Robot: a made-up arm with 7 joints. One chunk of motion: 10 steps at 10 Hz.
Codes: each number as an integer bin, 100 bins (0 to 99) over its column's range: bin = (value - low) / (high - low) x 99, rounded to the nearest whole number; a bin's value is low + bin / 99 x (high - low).
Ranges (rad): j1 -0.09..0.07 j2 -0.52..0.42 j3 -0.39..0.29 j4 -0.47..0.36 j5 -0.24..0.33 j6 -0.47..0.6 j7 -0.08..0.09
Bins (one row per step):
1: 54 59 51 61 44 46 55
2: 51 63 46 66 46 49 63
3: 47 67 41 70 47 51 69
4: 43 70 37 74 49 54 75
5: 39 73 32 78 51 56 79
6: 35 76 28 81 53 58 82
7: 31 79 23 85 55 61 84
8: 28 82 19 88 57 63 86
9: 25 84 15 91 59 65 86
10: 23 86 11 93 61 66 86
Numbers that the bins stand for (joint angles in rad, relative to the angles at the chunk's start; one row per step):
1: -0.0027 0.0402 -0.0397 0.0414 0.0133 0.0272 0.0144
2: -0.0076 0.0782 -0.0740 0.0833 0.0248 0.0596 0.0282
3: -0.0140 0.1162 -0.1084 0.1169 0.0306 0.0812 0.0385
4: -0.0205 0.1446 -0.1359 0.1504 0.0421 0.1136 0.0488
5: -0.0270 0.1731 -0.1702 0.1839 0.0536 0.1353 0.0557
6: -0.0334 0.2016 -0.1977 0.2091 0.0652 0.1569 0.0608
7: -0.0399 0.2301 -0.2320 0.2426 0.0767 0.1893 0.0642
8: -0.0447 0.2586 -0.2595 0.2678 0.0882 0.2109 0.0677
9: -0.0496 0.2776 -0.2870 0.2929 0.0997 0.2325 0.0677
10: -0.0528 0.2966 -0.3144 0.3097 0.1112 0.2433 0.0677

